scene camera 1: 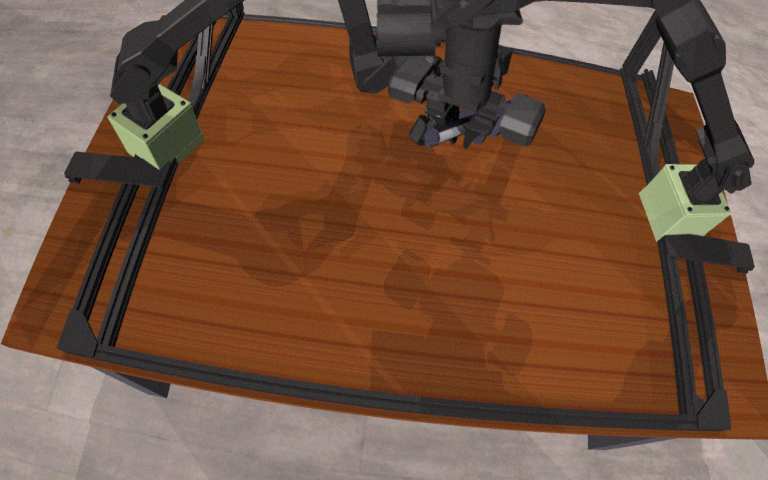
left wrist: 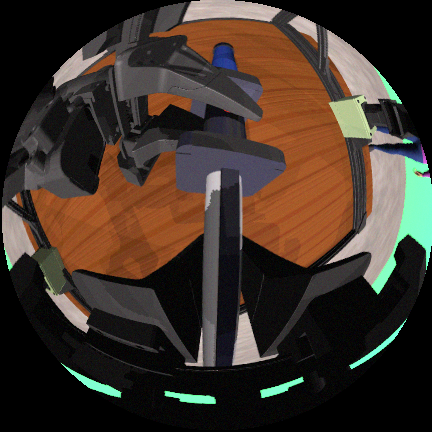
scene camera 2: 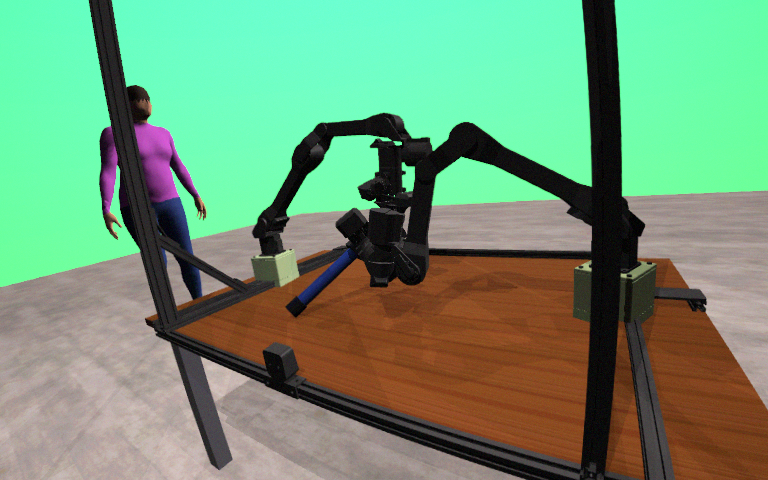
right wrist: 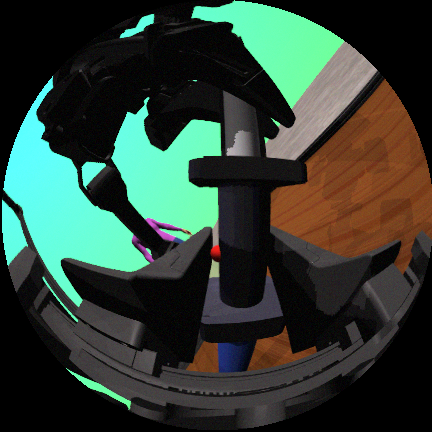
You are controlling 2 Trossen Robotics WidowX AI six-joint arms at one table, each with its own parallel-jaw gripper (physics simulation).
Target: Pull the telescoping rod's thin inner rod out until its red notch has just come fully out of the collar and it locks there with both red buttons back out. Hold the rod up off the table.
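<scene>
The rod hangs tilted above the table. Its blue outer tube [scene camera 2: 322, 283] [left wrist: 225, 57] [right wrist: 235, 355] slants down to a black end. The dark collar [left wrist: 225, 131] [right wrist: 243, 215] sits between two flanges. The grey inner rod [left wrist: 212, 235] [right wrist: 240, 117] runs out of the collar; no red notch shows. My left gripper [left wrist: 219, 239] is shut on the inner rod. My right gripper [right wrist: 236, 232] is shut around the collar near the lower flange, with a narrow gap at one finger. One red button [right wrist: 216, 253] shows there; the other is hidden in the right wrist view.
The wooden table [scene camera 1: 254, 316] [scene camera 2: 481, 362] has dark frame rails along its edges. Green arm bases [scene camera 1: 685, 209] [scene camera 2: 274, 267] stand at its sides. Both arms meet close together over the table. A small black camera block [scene camera 2: 279, 360] sits on the near rail. A person [scene camera 2: 155, 158] stands behind.
</scene>
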